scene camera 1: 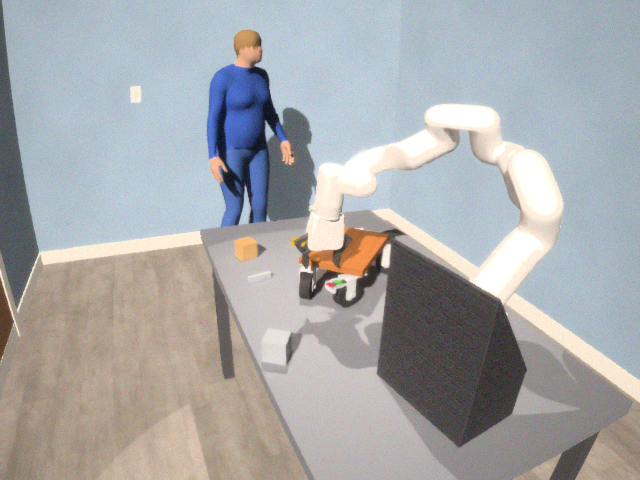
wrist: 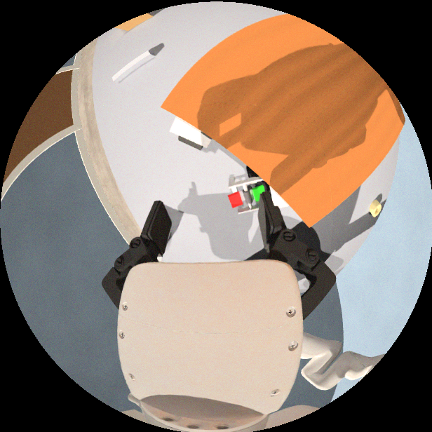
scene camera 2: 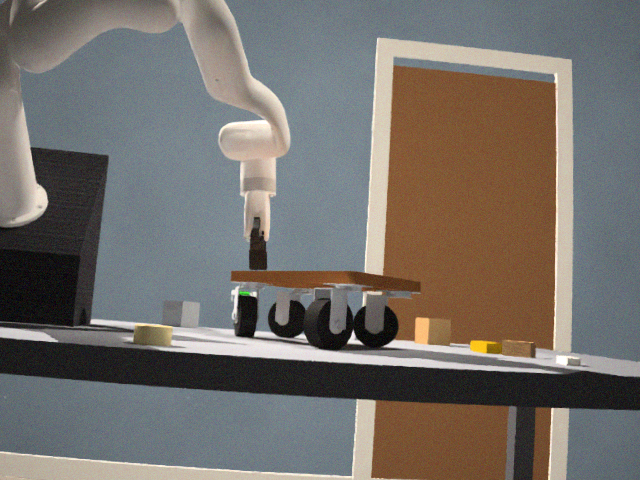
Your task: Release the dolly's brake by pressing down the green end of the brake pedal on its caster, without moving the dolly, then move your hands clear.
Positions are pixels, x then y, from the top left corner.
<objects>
The gripper shows in scene camera 1 (320,265), in the wrist view and in scene camera 2. A dolly shows in scene camera 1, in the wrist view and in scene camera 2 (328,323). The same spot on the gripper: (wrist: 282,244) is (scene camera 2: 263,245). The same spot on the dolly: (wrist: 310,131) is (scene camera 1: 341,256).
</objects>
